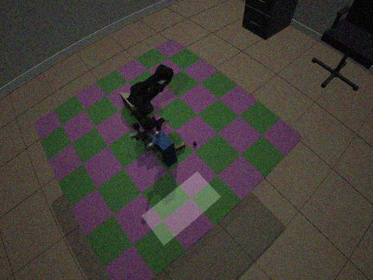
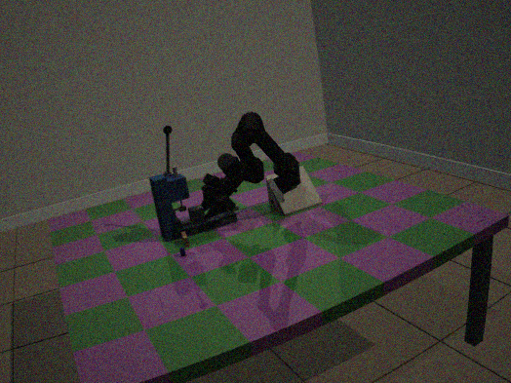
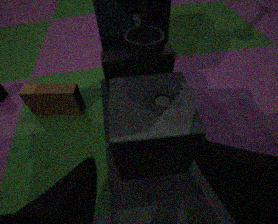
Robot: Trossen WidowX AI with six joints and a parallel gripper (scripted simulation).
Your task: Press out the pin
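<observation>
Now: the thin lever 220 mm above my gripper tip, 80 mm to the right of it and 50 mm ahead of it. From my gripper tip the other things lie so: small purple piece 140 mm to the left, 140 mm ahead, 40 mm below; small tan piece 100 mm ahead, 70 mm to the left, 30 mm below.
</observation>
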